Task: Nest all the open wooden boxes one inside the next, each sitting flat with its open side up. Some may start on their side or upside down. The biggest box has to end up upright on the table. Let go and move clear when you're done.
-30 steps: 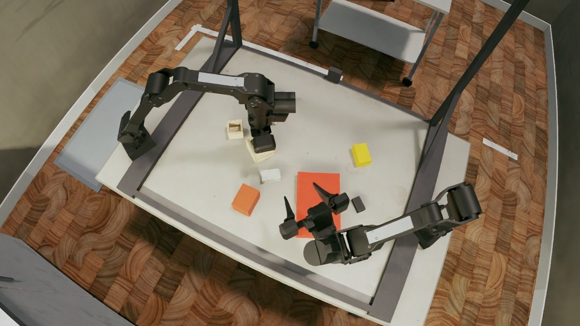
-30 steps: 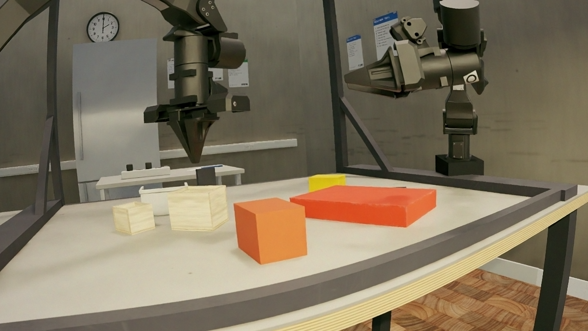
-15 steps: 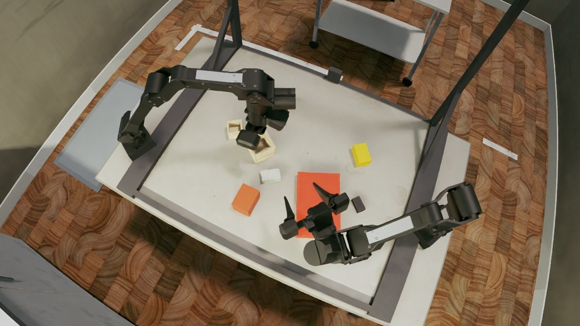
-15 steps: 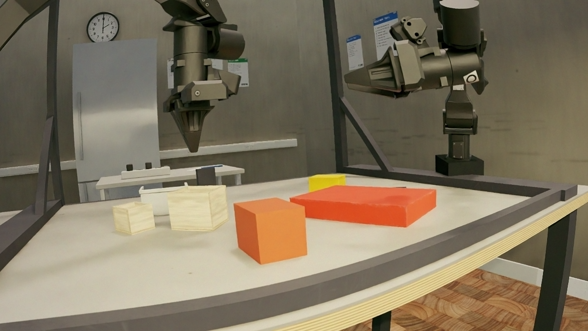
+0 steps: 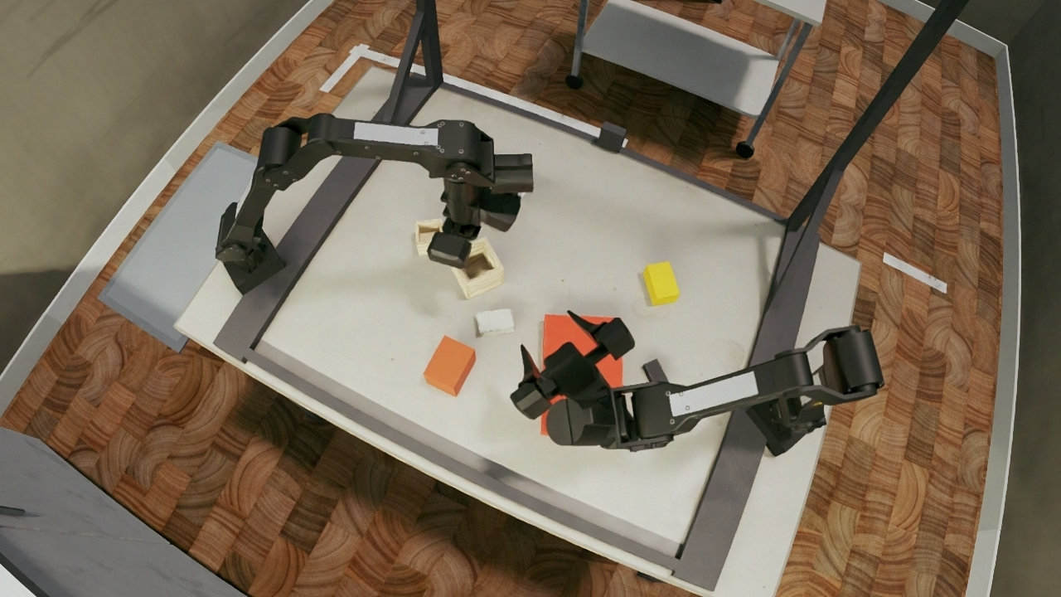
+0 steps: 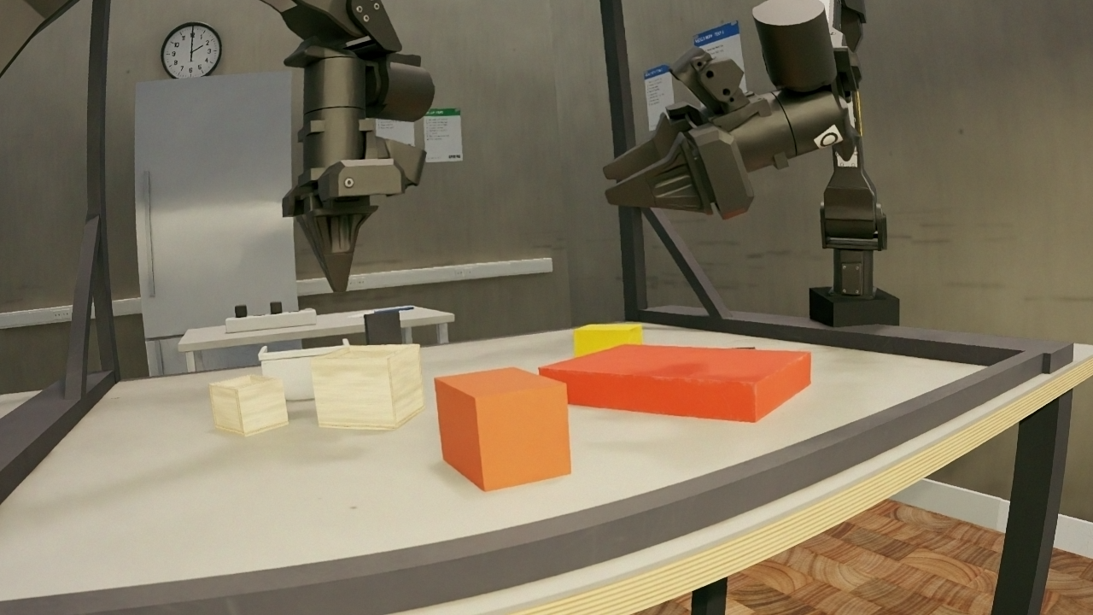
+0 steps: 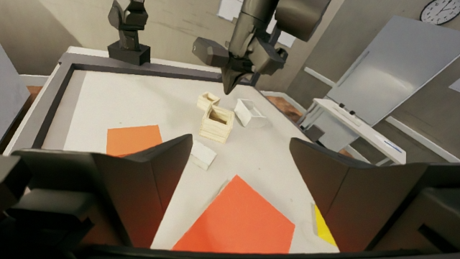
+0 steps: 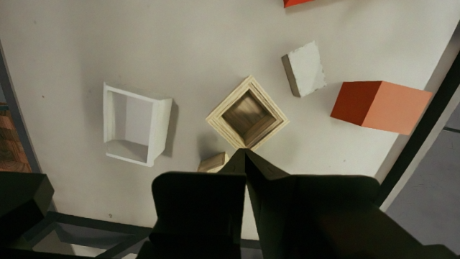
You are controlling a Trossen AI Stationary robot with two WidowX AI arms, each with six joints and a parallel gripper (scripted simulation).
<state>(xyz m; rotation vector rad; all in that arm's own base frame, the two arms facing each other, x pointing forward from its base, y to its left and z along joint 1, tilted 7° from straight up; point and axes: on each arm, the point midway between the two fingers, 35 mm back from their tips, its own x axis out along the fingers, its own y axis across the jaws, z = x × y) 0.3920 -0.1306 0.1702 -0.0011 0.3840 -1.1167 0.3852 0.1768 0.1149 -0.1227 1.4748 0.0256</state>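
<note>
Right now my right hand is 3 cm past the small wooden box, 9 cm to the left of it and 13 cm above it. The rest, counted from my right hand: white tray (16 cm behind, 12 cm below); then medium wooden box (1 cm ahead, 2 cm to the left, 13 cm below); then largest wooden box (1 cm ahead, 2 cm to the left, 13 cm below).
</note>
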